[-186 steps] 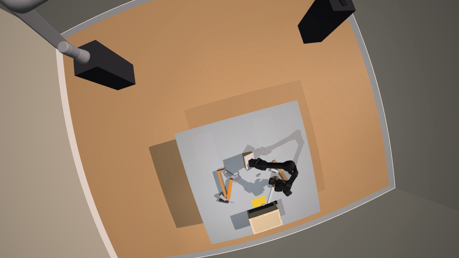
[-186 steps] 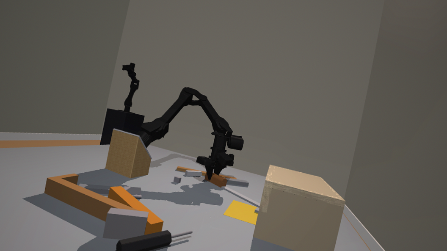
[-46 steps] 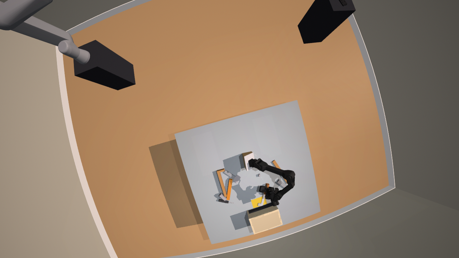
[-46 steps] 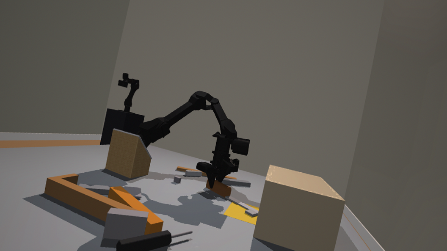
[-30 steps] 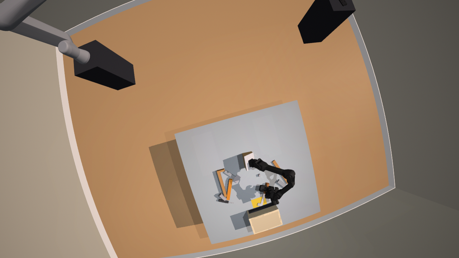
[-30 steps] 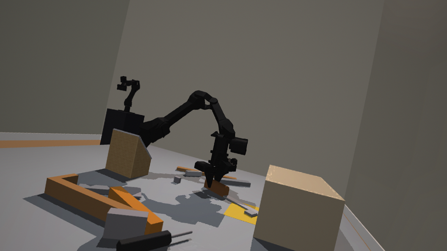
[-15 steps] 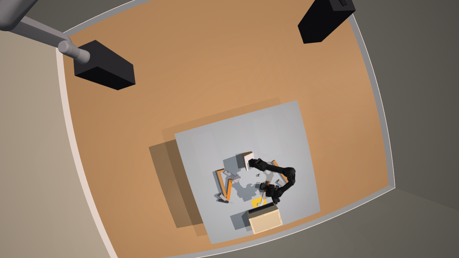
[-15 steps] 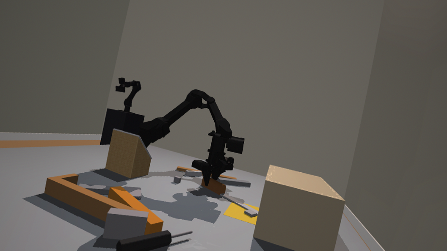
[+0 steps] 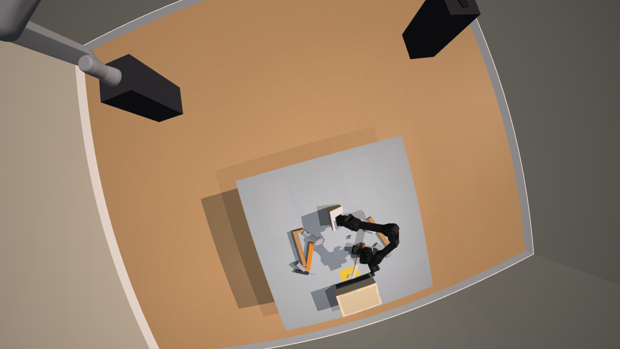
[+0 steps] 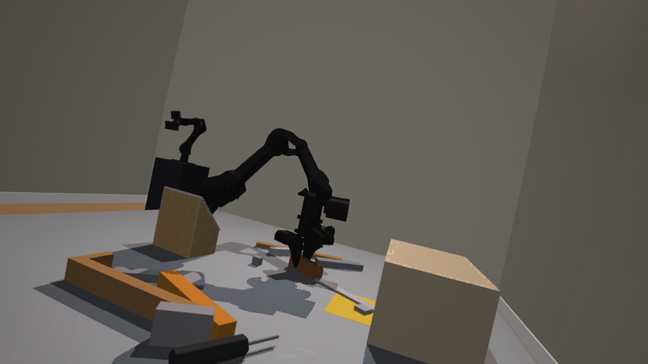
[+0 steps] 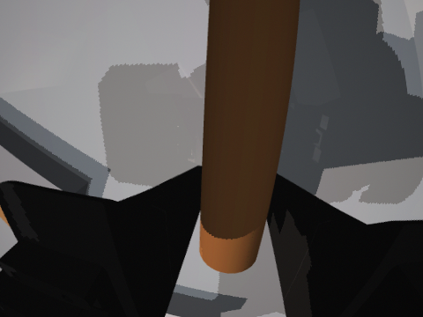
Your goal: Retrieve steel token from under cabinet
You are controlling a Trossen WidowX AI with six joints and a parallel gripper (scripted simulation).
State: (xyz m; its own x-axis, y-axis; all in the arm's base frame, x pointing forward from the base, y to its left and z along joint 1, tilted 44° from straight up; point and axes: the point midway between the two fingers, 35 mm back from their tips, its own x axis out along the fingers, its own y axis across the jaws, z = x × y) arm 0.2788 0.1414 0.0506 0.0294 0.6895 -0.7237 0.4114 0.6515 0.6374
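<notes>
Right now my gripper tip is 16 cm to the right of the orange stick and 7 cm past it. Round my gripper tip: grey bar (16 cm to the left, 7 cm ahead); grey cube (10 cm behind, 7 cm to the right); flat grey token (22 cm ahead, 13 cm to the right).
</notes>
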